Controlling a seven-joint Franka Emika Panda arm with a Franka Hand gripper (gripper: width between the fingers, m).
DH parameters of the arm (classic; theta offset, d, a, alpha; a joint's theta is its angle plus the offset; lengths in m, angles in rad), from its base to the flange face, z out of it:
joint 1: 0 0.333 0 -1.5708
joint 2: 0 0 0 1.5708
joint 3: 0 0.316 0.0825 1.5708
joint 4: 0 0 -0.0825 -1.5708
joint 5: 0 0.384 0 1.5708
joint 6: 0 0 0.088 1.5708
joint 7: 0 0.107 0 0
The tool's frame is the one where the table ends.
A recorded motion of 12 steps. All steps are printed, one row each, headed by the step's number.
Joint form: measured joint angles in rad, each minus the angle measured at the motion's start. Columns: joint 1, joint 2, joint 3, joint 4, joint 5, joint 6, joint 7.
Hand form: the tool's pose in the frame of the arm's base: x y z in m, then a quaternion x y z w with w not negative. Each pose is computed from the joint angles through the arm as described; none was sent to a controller.
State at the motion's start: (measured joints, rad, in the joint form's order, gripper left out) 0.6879 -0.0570 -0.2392 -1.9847 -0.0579 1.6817 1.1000
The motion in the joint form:
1: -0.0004 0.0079 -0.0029 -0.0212 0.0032 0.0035 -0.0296
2: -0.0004 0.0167 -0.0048 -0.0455 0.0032 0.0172 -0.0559
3: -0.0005 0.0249 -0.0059 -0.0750 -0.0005 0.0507 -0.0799
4: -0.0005 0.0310 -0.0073 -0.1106 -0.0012 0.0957 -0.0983
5: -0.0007 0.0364 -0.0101 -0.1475 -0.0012 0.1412 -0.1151
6: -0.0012 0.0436 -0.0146 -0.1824 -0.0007 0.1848 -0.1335
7: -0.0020 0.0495 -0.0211 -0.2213 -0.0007 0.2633 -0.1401
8: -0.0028 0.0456 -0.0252 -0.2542 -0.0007 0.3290 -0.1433
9: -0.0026 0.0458 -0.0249 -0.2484 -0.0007 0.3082 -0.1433
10: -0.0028 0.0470 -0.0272 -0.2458 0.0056 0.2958 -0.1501
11: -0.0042 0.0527 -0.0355 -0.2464 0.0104 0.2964 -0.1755
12: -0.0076 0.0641 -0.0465 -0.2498 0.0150 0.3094 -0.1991
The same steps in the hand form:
1: 0.4631 0.2138 0.4572 0.94487 -0.29715 -0.08456 0.10850
2: 0.4613 0.2124 0.4429 0.94726 -0.28474 -0.09249 0.11434
3: 0.4604 0.2114 0.4278 0.95048 -0.27255 -0.09375 0.11629
4: 0.4587 0.2103 0.4118 0.95330 -0.26339 -0.09319 0.11470
5: 0.4565 0.2081 0.3958 0.95561 -0.25581 -0.09298 0.11280
6: 0.4544 0.2049 0.3799 0.95765 -0.24856 -0.09358 0.11125
7: 0.4551 0.2019 0.3652 0.96014 -0.24806 -0.08152 0.09980
8: 0.4545 0.1995 0.3573 0.96233 -0.24825 -0.06868 0.08699
9: 0.4537 0.1992 0.3583 0.96149 -0.24809 -0.07434 0.09198
10: 0.4534 0.1981 0.3581 0.96100 -0.24759 -0.08056 0.09317
11: 0.4552 0.1940 0.3551 0.96232 -0.24115 -0.08520 0.09236
12: 0.4585 0.1881 0.3490 0.96308 -0.23778 -0.08783 0.09069

